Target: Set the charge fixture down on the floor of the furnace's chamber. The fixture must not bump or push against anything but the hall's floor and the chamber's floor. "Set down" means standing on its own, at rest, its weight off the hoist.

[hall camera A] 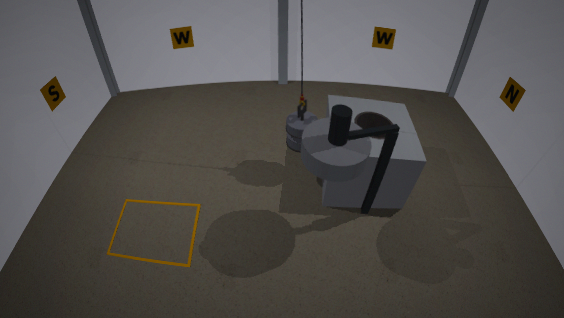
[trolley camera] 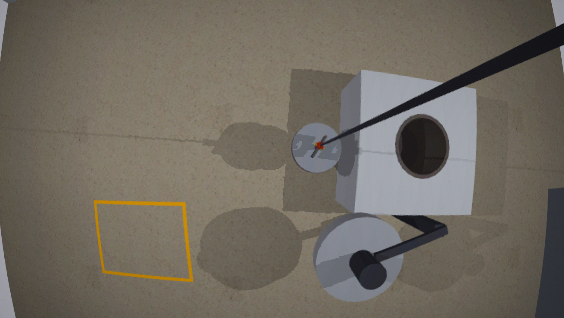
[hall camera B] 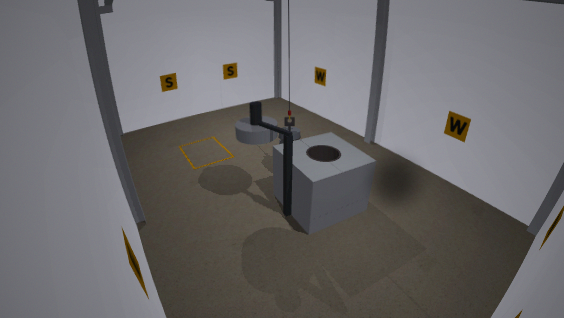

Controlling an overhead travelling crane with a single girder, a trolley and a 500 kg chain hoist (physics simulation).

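The charge fixture point(hall camera A: 295, 133) point(hall camera B: 293, 133) point(trolley camera: 306, 162), a grey body of stacked round discs, hangs upright from my hook point(hall camera A: 302, 101) point(hall camera B: 289, 118) point(trolley camera: 319, 145) on a straight chain. It is beside the south side of the furnace point(hall camera A: 345, 192) point(hall camera B: 340, 197) point(trolley camera: 380, 192), lower than before the furnace top in height; its shadow lies apart to the left. In the trolley camera its rim shows close to the furnace's side wall; I cannot tell the exact gap. The round chamber opening point(hall camera A: 370, 122) point(hall camera B: 323, 153) point(trolley camera: 422, 146) is in the furnace top. The chamber's floor is too dark to make out.
The round furnace lid point(hall camera A: 325, 160) point(hall camera B: 250, 134) point(trolley camera: 340, 282) is swung aside on a black arm point(hall camera A: 382, 170) point(hall camera B: 287, 175) point(trolley camera: 410, 242), near the furnace's south-east corner. A yellow outlined square point(hall camera A: 162, 203) point(hall camera B: 189, 157) point(trolley camera: 140, 203) is on the hall floor.
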